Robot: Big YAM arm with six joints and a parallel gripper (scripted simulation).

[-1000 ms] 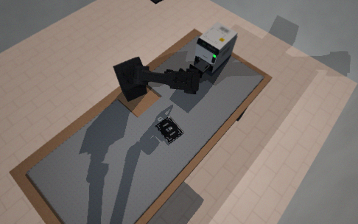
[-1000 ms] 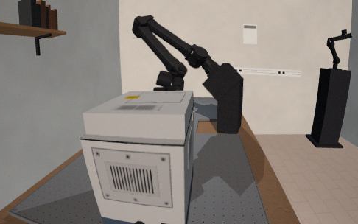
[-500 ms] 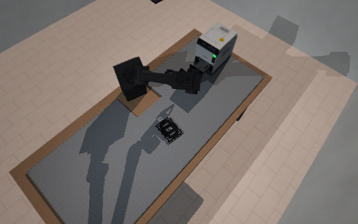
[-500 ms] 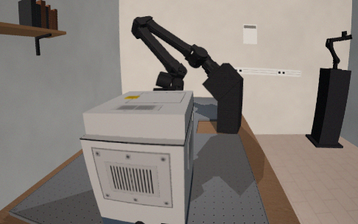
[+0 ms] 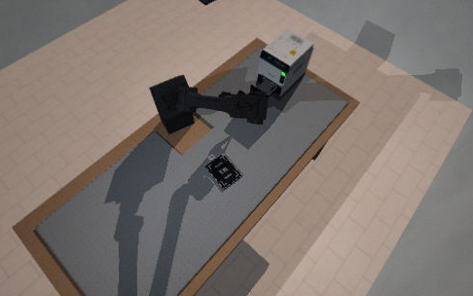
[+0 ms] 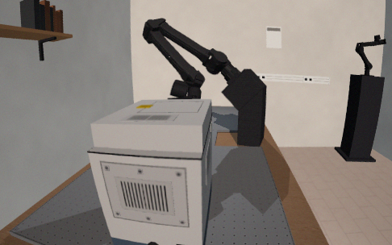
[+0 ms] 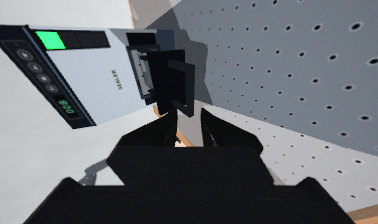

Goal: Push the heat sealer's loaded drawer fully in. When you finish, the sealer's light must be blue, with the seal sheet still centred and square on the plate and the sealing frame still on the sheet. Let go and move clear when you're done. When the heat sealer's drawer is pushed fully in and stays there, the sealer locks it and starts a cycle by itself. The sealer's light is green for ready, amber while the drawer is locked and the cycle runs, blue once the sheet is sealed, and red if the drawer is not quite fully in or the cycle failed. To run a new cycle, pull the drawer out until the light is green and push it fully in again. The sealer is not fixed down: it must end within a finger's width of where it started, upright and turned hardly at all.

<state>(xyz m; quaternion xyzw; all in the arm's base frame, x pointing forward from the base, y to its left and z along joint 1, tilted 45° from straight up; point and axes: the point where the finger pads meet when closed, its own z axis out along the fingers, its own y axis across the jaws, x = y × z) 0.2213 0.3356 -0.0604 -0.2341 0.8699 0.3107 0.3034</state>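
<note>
Right now my hand is 160 mm to the right of the black sealer drawer, 50 mm above it and 20 mm past it.
</note>
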